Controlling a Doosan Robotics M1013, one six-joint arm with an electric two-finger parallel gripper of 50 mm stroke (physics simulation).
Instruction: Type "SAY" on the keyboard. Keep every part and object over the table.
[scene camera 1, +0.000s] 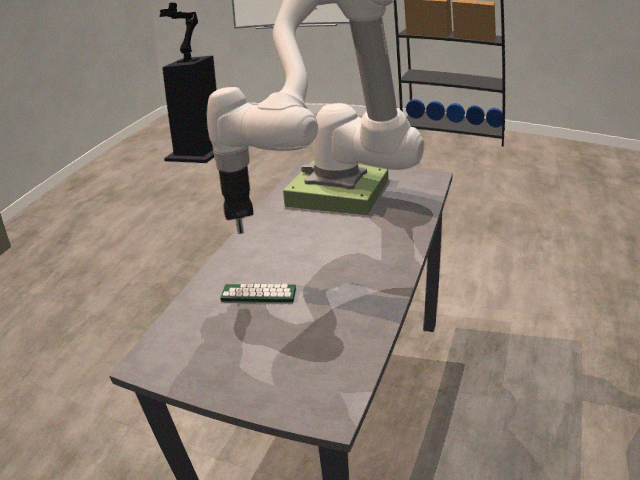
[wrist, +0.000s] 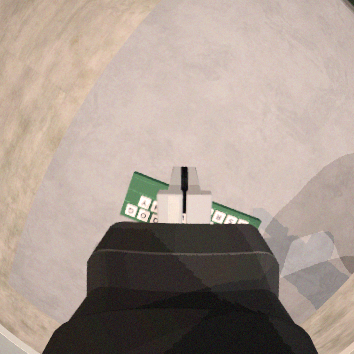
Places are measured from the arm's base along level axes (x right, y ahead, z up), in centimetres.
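Pixels of known places: gripper, between the fingertips: (scene camera 1: 240, 232) (wrist: 183, 180); arm's base, origin of its link: (scene camera 1: 336, 177).
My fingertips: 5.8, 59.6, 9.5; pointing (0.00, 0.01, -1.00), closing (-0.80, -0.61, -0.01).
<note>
Ahead of a thing's pixels: the offset from my fingertips to its top centre, as dx, dy, dz. Level surfaces: height alone.
A green keyboard {-6.6, +6.7, -13.3} (scene camera 1: 258, 292) (wrist: 141, 185) with white letter keys lies flat on the grey table {dz -15.0} (scene camera 1: 305, 235) (wrist: 165, 90). In the wrist view its letters are upside down; a Y key {+0.3, +8.7, -13.3} (wrist: 144, 202) shows at the left, and R {-9.2, +3.9, -13.3} (wrist: 218, 216) and S {-11.0, +3.4, -13.3} (wrist: 230, 221) keys show at the right. The gripper and its body hide the keyboard's middle and lower part there. My gripper (scene camera 1: 239, 232) (wrist: 183, 180) is shut and empty, pointing down. It hangs well above the table; in the wrist view its tips overlap the keyboard's upper edge.
The arm's green base block (scene camera 1: 325, 202) stands at the table's far end. The table's left edge runs close to the gripper and keyboard. Behind stand a black pedestal (scene camera 1: 190, 108) with a small arm and a shelf rack (scene camera 1: 503, 95) with boxes and blue discs.
</note>
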